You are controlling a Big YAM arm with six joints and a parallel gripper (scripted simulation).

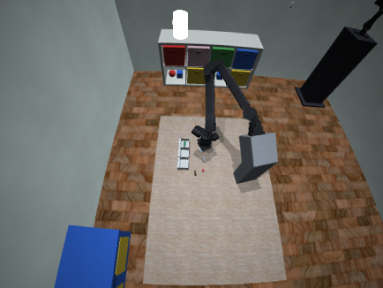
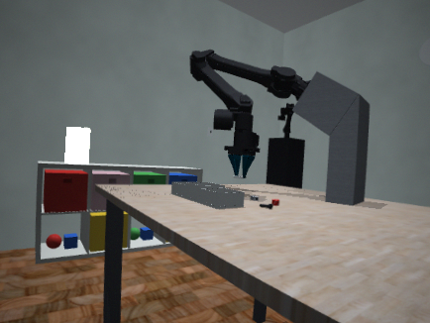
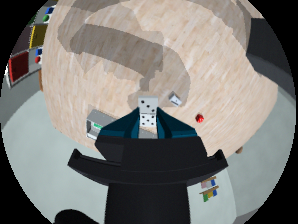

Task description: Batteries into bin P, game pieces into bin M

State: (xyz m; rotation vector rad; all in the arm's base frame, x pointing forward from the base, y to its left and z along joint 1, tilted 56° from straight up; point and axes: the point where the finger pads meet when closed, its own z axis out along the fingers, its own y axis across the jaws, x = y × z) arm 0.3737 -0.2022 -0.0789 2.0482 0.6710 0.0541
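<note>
Now: the white piece right at my hand. Round my hand: green piece: 140 mm ahead, 70 mm to the right, 60 mm below; then black object: 180 mm to the left, 70 mm below, 60 mm ahead; then red game piece: 150 mm to the left, 60 mm below.
</note>
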